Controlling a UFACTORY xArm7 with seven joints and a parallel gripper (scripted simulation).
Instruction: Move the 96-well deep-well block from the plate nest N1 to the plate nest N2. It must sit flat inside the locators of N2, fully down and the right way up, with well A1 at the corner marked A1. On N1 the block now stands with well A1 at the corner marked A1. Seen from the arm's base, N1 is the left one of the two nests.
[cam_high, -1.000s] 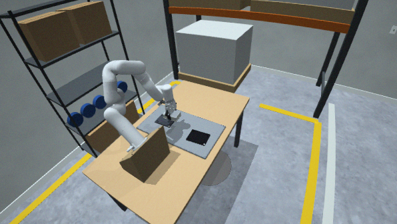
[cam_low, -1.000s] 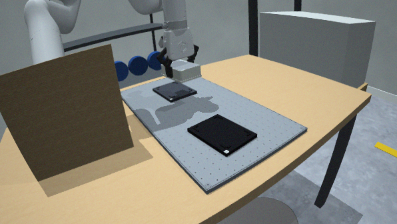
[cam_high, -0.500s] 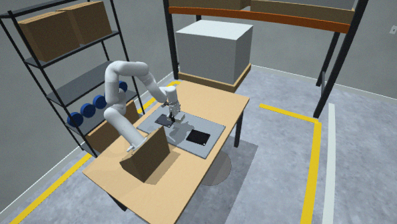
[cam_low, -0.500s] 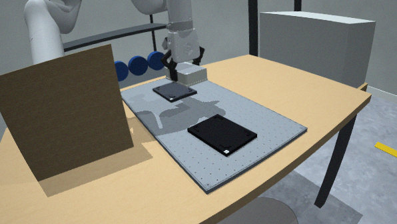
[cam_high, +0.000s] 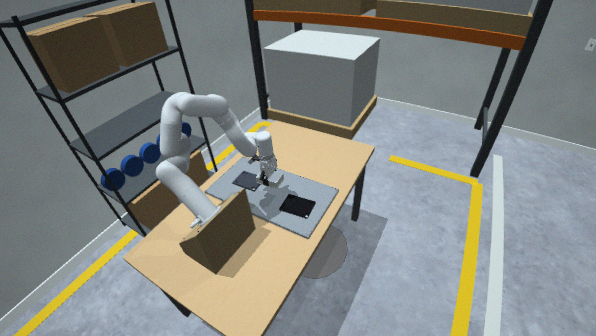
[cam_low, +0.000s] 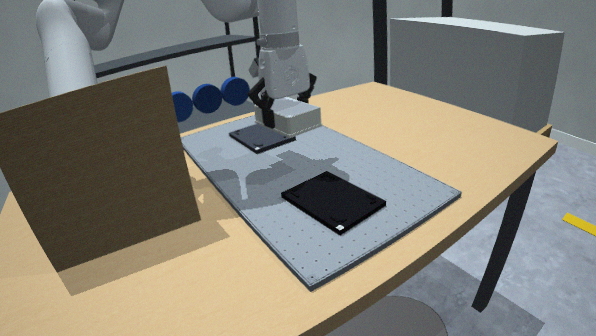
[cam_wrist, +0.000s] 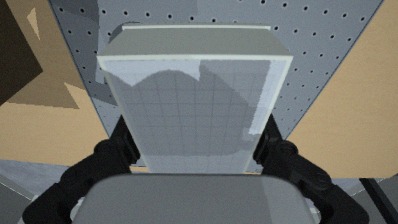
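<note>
The black nest N2 is 1 cm behind my hand, 18 cm to the right of it and 11 cm below it. From my hand the other things lie so: white deep-well block (right at my hand); nest N1 (1 cm ahead, 19 cm to the left, 11 cm below); small white corner mark (6 cm behind, 26 cm to the right, 11 cm below).
</note>
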